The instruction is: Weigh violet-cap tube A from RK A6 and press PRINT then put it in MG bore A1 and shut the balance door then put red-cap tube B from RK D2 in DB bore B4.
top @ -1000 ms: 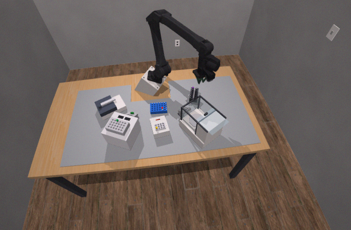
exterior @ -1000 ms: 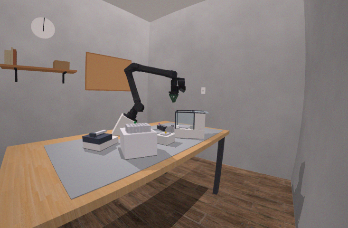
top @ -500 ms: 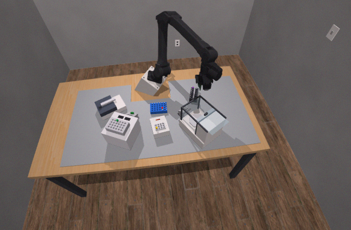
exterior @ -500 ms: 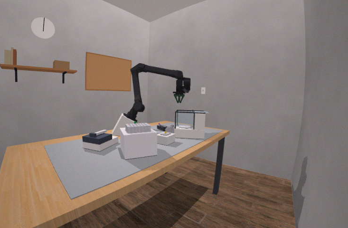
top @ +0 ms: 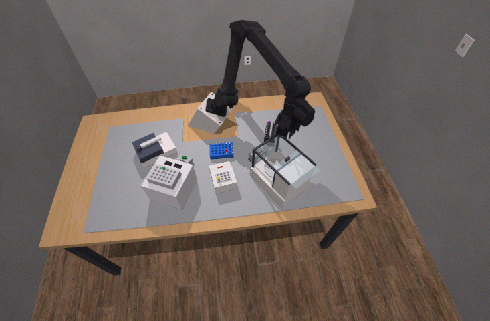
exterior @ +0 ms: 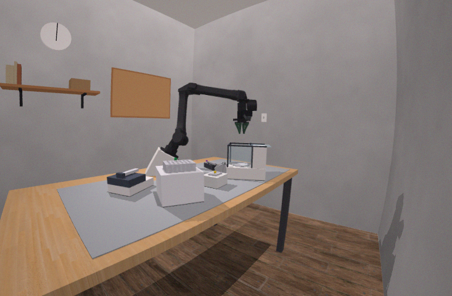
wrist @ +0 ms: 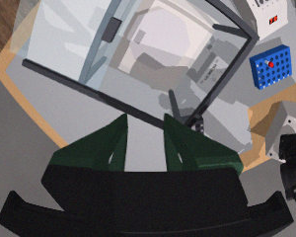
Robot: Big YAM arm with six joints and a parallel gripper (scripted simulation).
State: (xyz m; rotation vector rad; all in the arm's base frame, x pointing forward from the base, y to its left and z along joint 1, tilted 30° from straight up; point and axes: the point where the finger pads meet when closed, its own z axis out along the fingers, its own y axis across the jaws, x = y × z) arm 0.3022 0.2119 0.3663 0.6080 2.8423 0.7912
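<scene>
My hand is 9 cm short of the balance door, 3 cm to the right of it and 7 cm above it. Also, from my hand: yellow-capped tube: 10 cm ahead, 30 cm to the right, 22 cm below; dry block: 5 cm ahead, 29 cm to the right, 25 cm below; magnet block: 27 cm behind, 4 cm to the right, 26 cm below.
</scene>
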